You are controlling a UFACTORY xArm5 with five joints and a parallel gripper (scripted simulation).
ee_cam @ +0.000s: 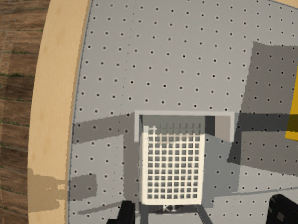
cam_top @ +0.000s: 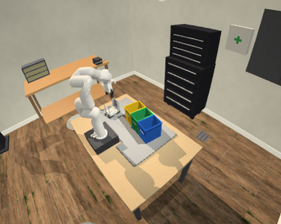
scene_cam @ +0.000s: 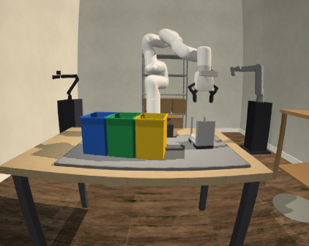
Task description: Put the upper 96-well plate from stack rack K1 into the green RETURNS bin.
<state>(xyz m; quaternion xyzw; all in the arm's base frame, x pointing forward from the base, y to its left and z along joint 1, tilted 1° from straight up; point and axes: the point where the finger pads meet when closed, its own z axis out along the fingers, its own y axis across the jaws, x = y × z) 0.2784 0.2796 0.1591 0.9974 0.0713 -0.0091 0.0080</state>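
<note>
Right now my hand is 20 cm above the white 96-well plate. From my hand the other things lie so: yellow bin: 26 cm to the right, 16 cm below, 13 cm ahead; green bin: 39 cm to the right, 16 cm below, 12 cm ahead; blue bin: 52 cm to the right, 16 cm below, 11 cm ahead.
</note>
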